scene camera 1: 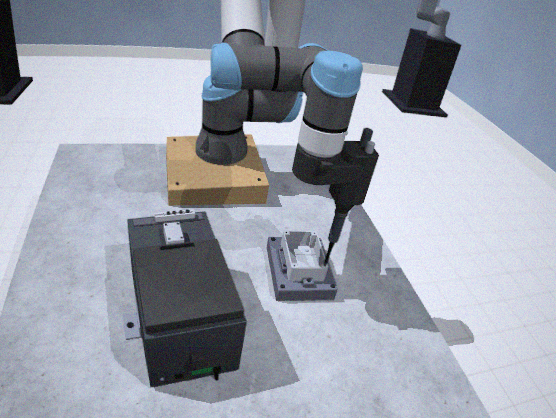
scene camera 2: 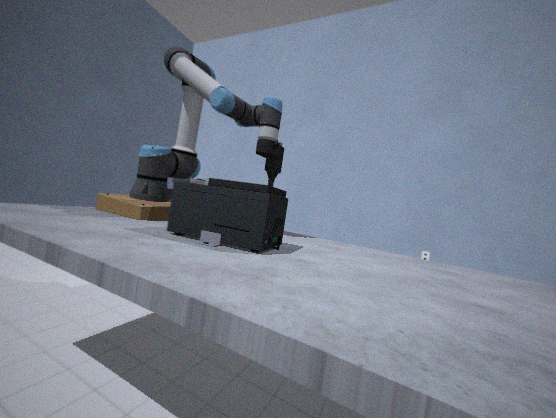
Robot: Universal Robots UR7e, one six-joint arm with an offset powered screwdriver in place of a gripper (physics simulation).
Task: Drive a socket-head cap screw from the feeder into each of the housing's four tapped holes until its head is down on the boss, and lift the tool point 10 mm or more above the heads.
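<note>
The white open-topped housing [scene camera 1: 306, 274] sits in a dark grey fixture [scene camera 1: 305, 294] in scene camera 1. My screwdriver [scene camera 1: 325, 264] points down, its thin bit's tip at the housing's near right corner. Whether a screw is on the tip or in that corner's hole is too small to tell. In scene camera 2 the screwdriver [scene camera 2: 271, 181] shows behind the feeder, which hides its tip and the housing. The dark screw feeder [scene camera 1: 187, 285] [scene camera 2: 220, 215] stands left of the fixture. Several dark screws [scene camera 1: 181, 212] stand in a white rail at its far end.
The arm's base stands on a wooden block [scene camera 1: 215, 195] [scene camera 2: 120, 205] behind the feeder and fixture. A small plate [scene camera 1: 131, 332] [scene camera 2: 210, 238] juts from the feeder's side. A black pedestal [scene camera 1: 425, 75] stands on the floor at the back right.
</note>
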